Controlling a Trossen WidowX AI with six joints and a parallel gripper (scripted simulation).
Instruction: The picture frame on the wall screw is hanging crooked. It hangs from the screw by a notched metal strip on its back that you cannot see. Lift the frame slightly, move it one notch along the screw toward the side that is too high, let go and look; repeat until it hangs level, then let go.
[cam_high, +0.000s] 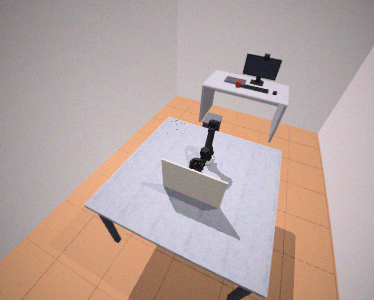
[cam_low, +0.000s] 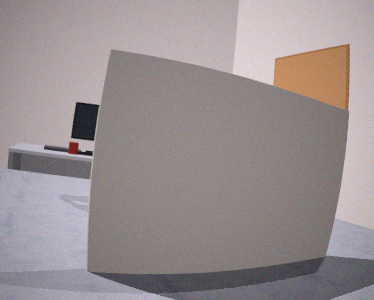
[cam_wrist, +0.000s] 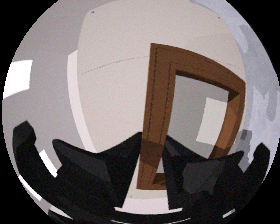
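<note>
The brown wooden picture frame is 5 cm below my gripper tip and 1 cm to the left of it. Also, from my gripper tip: wall panel: 6 cm below, 2 cm ahead.
</note>
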